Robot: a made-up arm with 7 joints.
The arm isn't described. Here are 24 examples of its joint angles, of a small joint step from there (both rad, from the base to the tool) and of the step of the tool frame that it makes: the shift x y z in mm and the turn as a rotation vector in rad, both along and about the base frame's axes.
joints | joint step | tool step
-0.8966 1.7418 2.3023 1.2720 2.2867 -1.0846 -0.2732 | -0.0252 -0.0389 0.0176 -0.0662 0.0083 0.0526 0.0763 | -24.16 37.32 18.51 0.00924 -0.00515 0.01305
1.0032 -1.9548 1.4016 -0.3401 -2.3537 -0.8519 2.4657 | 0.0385 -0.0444 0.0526 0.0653 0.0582 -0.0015 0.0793 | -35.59 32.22 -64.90 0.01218 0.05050 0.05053
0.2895 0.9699 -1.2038 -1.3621 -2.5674 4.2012 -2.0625 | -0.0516 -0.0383 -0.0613 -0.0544 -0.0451 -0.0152 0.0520 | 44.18 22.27 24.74 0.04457 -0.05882 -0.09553
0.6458 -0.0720 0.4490 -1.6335 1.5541 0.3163 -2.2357 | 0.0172 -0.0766 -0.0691 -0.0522 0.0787 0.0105 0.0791 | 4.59 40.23 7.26 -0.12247 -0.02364 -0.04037
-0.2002 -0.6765 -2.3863 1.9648 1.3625 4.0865 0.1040 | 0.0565 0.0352 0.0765 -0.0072 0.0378 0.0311 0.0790 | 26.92 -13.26 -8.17 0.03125 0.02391 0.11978
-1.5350 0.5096 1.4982 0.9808 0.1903 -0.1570 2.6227 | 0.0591 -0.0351 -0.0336 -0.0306 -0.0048 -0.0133 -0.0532 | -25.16 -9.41 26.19 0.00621 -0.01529 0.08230
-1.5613 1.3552 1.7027 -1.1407 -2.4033 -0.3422 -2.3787 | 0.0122 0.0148 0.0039 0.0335 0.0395 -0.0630 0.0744 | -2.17 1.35 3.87 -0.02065 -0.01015 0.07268
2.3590 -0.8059 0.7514 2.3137 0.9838 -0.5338 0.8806 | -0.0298 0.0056 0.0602 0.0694 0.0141 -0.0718 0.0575 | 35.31 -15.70 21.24 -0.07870 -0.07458 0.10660
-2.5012 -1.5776 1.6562 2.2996 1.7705 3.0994 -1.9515 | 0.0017 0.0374 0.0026 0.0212 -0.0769 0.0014 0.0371 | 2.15 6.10 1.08 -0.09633 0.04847 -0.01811
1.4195 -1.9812 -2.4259 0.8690 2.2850 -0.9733 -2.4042 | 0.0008 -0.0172 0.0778 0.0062 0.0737 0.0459 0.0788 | 4.13 -8.33 -41.75 0.04880 0.05112 -0.07122
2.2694 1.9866 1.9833 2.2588 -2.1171 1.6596 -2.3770 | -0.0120 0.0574 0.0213 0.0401 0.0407 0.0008 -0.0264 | -14.15 31.81 -3.44 0.04449 0.04364 -0.05392
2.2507 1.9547 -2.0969 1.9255 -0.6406 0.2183 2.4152 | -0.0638 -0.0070 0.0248 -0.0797 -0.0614 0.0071 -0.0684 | 45.26 -65.45 -3.00 -0.00607 -0.11874 -0.11191
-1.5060 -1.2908 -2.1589 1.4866 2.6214 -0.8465 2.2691 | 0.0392 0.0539 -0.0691 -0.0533 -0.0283 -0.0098 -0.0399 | 31.83 -13.95 60.14 -0.02151 0.10001 0.07328
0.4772 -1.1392 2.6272 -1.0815 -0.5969 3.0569 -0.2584 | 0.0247 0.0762 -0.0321 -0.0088 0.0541 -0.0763 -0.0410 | -3.92 2.28 38.43 0.09270 -0.07437 0.05949
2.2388 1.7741 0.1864 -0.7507 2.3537 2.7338 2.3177 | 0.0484 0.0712 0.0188 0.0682 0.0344 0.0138 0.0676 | 14.11 24.03 -35.64 0.08972 -0.05039 0.01903
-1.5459 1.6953 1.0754 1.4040 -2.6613 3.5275 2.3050 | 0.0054 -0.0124 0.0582 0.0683 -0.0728 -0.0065 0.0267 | 7.21 -21.56 -7.91 -0.02537 0.00952 -0.09714
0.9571 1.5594 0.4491 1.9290 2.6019 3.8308 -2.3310 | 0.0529 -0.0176 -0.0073 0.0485 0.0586 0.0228 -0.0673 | 14.60 -14.87 9.65 -0.11499 0.09475 0.10901
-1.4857 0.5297 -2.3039 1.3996 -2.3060 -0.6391 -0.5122 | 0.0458 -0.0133 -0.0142 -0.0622 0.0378 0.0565 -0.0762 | -12.39 -16.27 27.86 -0.06357 0.02753 0.03037
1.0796 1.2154 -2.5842 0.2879 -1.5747 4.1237 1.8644 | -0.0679 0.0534 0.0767 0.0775 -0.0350 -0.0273 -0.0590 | -38.83 -2.05 -52.45 0.05320 -0.11954 -0.04167
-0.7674 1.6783 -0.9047 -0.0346 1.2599 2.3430 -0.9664 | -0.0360 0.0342 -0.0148 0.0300 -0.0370 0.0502 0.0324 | 18.95 13.70 -21.60 -0.03193 -0.06854 -0.01441
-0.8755 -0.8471 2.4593 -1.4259 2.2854 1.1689 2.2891 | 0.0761 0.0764 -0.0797 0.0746 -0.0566 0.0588 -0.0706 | 40.99 30.67 90.99 -0.13685 0.06488 0.16307
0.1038 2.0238 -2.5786 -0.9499 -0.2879 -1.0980 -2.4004 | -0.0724 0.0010 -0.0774 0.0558 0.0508 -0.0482 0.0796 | -7.01 23.45 -14.56 0.05134 -0.10081 -0.04145
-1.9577 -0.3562 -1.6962 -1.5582 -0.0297 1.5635 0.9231 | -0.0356 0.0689 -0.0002 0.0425 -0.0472 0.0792 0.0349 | -7.03 5.07 16.33 -0.05531 0.06471 -0.02929
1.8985 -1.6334 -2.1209 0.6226 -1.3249 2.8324 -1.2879 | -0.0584 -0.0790 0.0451 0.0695 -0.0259 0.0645 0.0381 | 60.44 -8.01 -48.68 -0.10543 0.03522 -0.17673
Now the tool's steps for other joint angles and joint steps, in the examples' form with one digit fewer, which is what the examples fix.
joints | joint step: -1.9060 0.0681 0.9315 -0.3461 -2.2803 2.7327 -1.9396 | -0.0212 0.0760 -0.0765 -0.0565 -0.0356 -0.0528 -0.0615
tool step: 38.8 46.6 -24.9 -0.1769 -0.0775 -0.1406
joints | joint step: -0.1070 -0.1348 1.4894 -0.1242 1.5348 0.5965 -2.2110 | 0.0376 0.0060 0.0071 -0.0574 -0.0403 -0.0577 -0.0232
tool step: -10.9 -24.2 3.9 0.0562 -0.0668 -0.0251
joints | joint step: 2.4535 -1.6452 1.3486 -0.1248 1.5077 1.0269 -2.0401 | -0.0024 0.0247 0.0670 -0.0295 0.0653 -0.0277 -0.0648
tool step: -1.7 8.4 33.7 -0.0118 0.0951 -0.0631
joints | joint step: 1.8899 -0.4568 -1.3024 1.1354 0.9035 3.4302 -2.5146 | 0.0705 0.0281 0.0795 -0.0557 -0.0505 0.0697 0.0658
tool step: -40.8 22.7 10.2 0.0615 -0.1143 0.1701
